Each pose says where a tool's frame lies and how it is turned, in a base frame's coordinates. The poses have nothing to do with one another.
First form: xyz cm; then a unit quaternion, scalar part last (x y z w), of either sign.
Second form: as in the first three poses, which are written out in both.
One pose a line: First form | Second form
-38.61 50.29 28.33 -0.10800 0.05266 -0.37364 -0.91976 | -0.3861 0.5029 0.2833 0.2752 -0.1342 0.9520 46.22
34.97 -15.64 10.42 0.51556 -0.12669 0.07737 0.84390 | 0.3497 -0.1564 0.1042 0.9610 -0.2361 0.1442 64.89
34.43 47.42 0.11 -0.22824 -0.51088 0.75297 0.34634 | 0.3443 0.4742 0.0011 -0.2433 -0.5446 0.8026 139.47
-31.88 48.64 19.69 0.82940 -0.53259 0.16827 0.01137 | -0.3188 0.4864 0.1969 0.8295 -0.5326 0.1683 178.70
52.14 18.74 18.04 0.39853 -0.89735 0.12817 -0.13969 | 0.5214 0.1874 0.1804 -0.4025 0.9062 -0.1294 163.94
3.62 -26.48 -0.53 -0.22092 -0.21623 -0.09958 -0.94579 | 0.0362 -0.2648 -0.0053 0.6802 0.6658 0.3066 37.90
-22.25 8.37 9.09 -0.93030 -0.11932 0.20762 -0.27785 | -0.2225 0.0837 0.0909 0.9684 0.1242 -0.2161 147.74
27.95 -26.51 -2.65 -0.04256 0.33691 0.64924 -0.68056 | 0.2795 -0.2651 -0.0265 0.0581 -0.4598 -0.8861 94.22
